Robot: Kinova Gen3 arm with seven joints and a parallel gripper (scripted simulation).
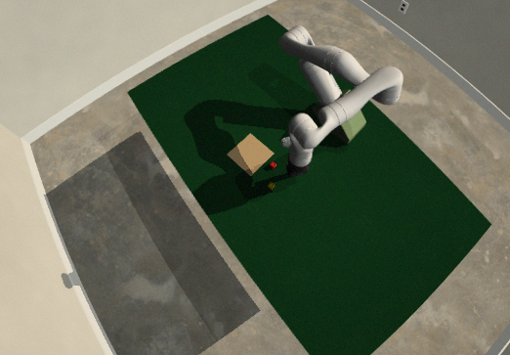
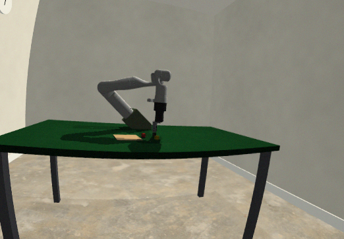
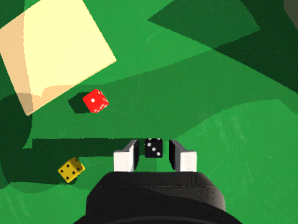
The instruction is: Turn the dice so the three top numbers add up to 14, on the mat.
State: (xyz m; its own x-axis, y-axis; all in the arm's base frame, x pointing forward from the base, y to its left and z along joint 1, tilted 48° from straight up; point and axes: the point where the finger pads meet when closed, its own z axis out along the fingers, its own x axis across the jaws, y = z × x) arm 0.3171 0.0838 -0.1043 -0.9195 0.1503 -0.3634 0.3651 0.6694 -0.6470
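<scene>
My gripper is now 3 cm above the black die. Round my hand: yellow die (10 cm ahead, 3 cm below, 1 cm to the right); tan mat (18 cm to the right, 8 cm ahead, 4 cm below); red die (8 cm to the right, 4 cm ahead, 3 cm below).
</scene>
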